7 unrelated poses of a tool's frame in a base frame.
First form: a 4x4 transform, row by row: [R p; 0 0 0 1], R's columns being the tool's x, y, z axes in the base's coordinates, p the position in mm. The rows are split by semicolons.
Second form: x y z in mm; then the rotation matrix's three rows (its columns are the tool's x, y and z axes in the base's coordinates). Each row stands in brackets. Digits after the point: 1 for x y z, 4 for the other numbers.
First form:
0.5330 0.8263 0.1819 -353.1; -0.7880 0.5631 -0.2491 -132.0; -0.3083 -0.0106 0.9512 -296.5; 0 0 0 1
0.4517 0.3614 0.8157 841.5; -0.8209 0.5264 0.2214 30.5; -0.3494 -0.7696 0.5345 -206.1; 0 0 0 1
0.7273 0.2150 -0.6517 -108.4; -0.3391 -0.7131 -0.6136 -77.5; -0.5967 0.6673 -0.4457 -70.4; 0 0 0 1
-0.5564 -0.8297 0.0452 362.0; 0.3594 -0.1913 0.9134 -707.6; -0.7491 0.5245 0.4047 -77.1; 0 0 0 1
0.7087 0.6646 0.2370 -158.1; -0.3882 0.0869 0.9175 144.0; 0.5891 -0.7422 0.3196 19.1; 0 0 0 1
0.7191 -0.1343 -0.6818 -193.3; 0.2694 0.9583 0.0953 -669.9; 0.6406 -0.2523 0.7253 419.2; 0 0 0 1
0.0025 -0.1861 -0.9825 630.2; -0.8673 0.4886 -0.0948 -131.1; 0.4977 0.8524 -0.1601 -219.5; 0 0 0 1
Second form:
[-353.1 -132.0 -296.5], [[0.5330 0.8263 0.1819], [-0.7880 0.5631 -0.2491], [-0.3083 -0.0106 0.9512]]
[841.5 30.5 -206.1], [[0.4517 0.3614 0.8157], [-0.8209 0.5264 0.2214], [-0.3494 -0.7696 0.5345]]
[-108.4 -77.5 -70.4], [[0.7273 0.2150 -0.6517], [-0.3391 -0.7131 -0.6136], [-0.5967 0.6673 -0.4457]]
[362.0 -707.6 -77.1], [[-0.5564 -0.8297 0.0452], [0.3594 -0.1913 0.9134], [-0.7491 0.5245 0.4047]]
[-158.1 144.0 19.1], [[0.7087 0.6646 0.2370], [-0.3882 0.0869 0.9175], [0.5891 -0.7422 0.3196]]
[-193.3 -669.9 419.2], [[0.7191 -0.1343 -0.6818], [0.2694 0.9583 0.0953], [0.6406 -0.2523 0.7253]]
[630.2 -131.1 -219.5], [[0.0025 -0.1861 -0.9825], [-0.8673 0.4886 -0.0948], [0.4977 0.8524 -0.1601]]

